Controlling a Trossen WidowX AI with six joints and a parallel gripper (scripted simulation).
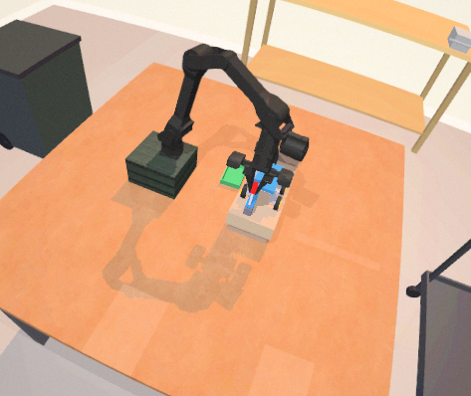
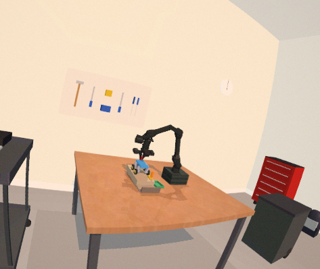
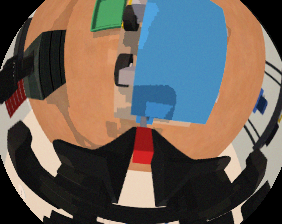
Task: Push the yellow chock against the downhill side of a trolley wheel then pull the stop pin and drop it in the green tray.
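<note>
Now: the green tray 8 cm behind my gripper tip, 20 cm to the left of it and 16 cm below it. Also, from my gripper tip: blue trolley (3 cm ahead, 8 cm to the left, 4 cm below); red-headed stop pin (right at my gripper tip); beige ramp (3 cm ahead, 9 cm to the left, 11 cm below).
</note>
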